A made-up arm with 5 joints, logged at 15 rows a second.
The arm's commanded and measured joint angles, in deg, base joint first. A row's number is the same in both.
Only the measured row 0 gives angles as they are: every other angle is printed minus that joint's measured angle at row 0.
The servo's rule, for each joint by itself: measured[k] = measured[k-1] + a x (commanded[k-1-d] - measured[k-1]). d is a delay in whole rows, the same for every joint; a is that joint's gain. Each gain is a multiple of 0.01, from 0.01 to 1. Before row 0 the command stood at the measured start. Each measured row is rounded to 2 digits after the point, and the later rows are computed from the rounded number. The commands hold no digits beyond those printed.
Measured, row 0: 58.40 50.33 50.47 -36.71 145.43
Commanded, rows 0 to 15: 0.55 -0.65 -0.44 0.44 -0.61; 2.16 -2.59 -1.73 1.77 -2.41; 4.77 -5.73 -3.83 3.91 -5.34; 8.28 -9.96 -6.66 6.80 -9.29; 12.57 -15.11 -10.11 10.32 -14.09; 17.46 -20.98 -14.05 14.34 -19.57; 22.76 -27.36 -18.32 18.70 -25.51; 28.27 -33.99 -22.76 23.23 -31.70; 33.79 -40.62 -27.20 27.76 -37.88; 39.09 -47.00 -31.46 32.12 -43.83; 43.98 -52.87 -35.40 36.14 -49.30; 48.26 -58.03 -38.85 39.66 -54.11; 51.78 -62.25 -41.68 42.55 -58.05; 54.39 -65.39 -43.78 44.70 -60.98; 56.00 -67.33 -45.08 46.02 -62.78; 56.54 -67.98 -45.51 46.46 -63.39
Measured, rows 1 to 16: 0.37 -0.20 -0.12 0.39 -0.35; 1.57 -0.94 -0.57 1.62 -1.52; 3.71 -2.42 -1.48 3.66 -3.70; 6.77 -4.76 -2.93 6.45 -6.89; 10.66 -7.97 -4.94 9.89 -10.99; 15.22 -12.00 -7.49 13.85 -15.88; 20.27 -16.76 -10.52 18.17 -21.37; 25.63 -22.10 -13.95 22.67 -27.26; 31.10 -27.84 -17.66 27.20 -33.31; 36.45 -33.78 -21.52 31.58 -39.31; 41.50 -39.70 -25.41 35.64 -45.00; 46.03 -45.38 -29.17 39.22 -50.19; 49.88 -50.61 -32.67 42.18 -54.67; 52.90 -55.19 -35.78 44.42 -58.27; 54.98 -58.95 -38.38 45.84 -60.84; 56.03 -61.75 -40.38 46.39 -62.29
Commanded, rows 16 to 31: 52.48 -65.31 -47.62 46.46 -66.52; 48.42 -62.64 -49.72 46.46 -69.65; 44.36 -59.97 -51.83 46.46 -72.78; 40.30 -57.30 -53.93 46.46 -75.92; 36.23 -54.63 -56.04 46.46 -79.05; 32.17 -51.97 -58.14 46.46 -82.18; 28.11 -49.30 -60.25 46.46 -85.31; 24.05 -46.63 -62.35 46.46 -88.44; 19.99 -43.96 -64.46 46.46 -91.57; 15.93 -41.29 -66.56 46.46 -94.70; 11.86 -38.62 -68.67 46.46 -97.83; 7.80 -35.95 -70.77 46.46 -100.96; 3.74 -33.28 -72.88 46.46 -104.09; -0.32 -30.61 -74.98 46.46 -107.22; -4.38 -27.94 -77.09 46.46 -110.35; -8.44 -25.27 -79.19 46.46 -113.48
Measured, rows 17 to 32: 53.65 -62.85 -42.41 46.45 -64.70; 50.15 -62.78 -44.46 46.46 -67.52; 46.27 -61.91 -46.52 46.46 -70.52; 42.27 -60.48 -48.59 46.46 -73.60; 38.22 -58.67 -50.68 46.46 -76.71; 34.17 -56.59 -52.77 46.46 -79.83; 30.11 -54.33 -54.86 46.46 -82.95; 26.05 -51.94 -56.96 46.46 -86.08; 21.99 -49.47 -59.06 46.46 -89.21; 17.93 -46.93 -61.16 46.46 -92.34; 13.86 -44.35 -63.26 46.46 -95.47; 9.80 -41.75 -65.36 46.46 -98.60; 5.74 -39.12 -67.47 46.46 -101.73; 1.68 -36.48 -69.57 46.46 -104.86; -2.38 -33.83 -71.68 46.46 -107.99; -6.44 -31.18 -73.78 46.46 -111.12
